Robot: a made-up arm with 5 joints. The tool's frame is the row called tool.
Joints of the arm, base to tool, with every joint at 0 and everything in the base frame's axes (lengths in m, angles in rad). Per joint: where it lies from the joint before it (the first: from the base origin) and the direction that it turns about. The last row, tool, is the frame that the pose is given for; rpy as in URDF.
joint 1: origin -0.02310 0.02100 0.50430 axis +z
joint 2: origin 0.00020 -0.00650 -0.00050 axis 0 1 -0.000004
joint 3: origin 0.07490 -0.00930 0.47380 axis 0 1 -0.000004
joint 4: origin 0.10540 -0.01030 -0.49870 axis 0 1 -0.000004
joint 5: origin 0.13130 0.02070 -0.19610 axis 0 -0.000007 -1
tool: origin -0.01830 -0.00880 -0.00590 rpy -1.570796 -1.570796 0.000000
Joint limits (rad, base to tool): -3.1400..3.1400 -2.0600..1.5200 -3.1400..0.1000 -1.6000..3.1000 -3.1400..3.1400
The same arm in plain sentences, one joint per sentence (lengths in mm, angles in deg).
The arm has five revolute joints in a row. What follows holds with every joint at zero, and every direction is one of the base frame's. Joint 1 is mounted 23.1 mm along -x and 21.0 mm along +y and 504.3 mm along +z from the base frame's origin and turns about +z, from -179.91 to 179.91 deg. Joint 2 is mounted 0.2 mm along +x and 6.5 mm along -y and 0.5 mm along -z from joint 1 and turns about +y, from -118.03 to 87.09 deg. Joint 3 is mounted 74.9 mm along +x and 9.3 mm along -y and 473.8 mm along +z from joint 2 and turns about +y, from -179.91 to 5.73 deg. Joint 4 is mounted 105.4 mm along +x and 10.3 mm along -y and 498.7 mm along -z from joint 3 and turns about +y, from -91.67 to 177.62 deg. Joint 5 is mounted 131.3 mm along +x and 20.7 mm along +y and 196.1 mm along -z from joint 4 and turns about -z, from -179.91 to 179.91 deg. The tool frame, which is the frame that the pose is given for, is mounted 18.3 mm along -x and 8.8 mm along -y and 5.9 mm along -z from joint 5; its axes are the base frame's turned by roll -90.00, pitch -90.00 and yaw 0.00 deg (as in URDF: about the fixed x, then y, then z).
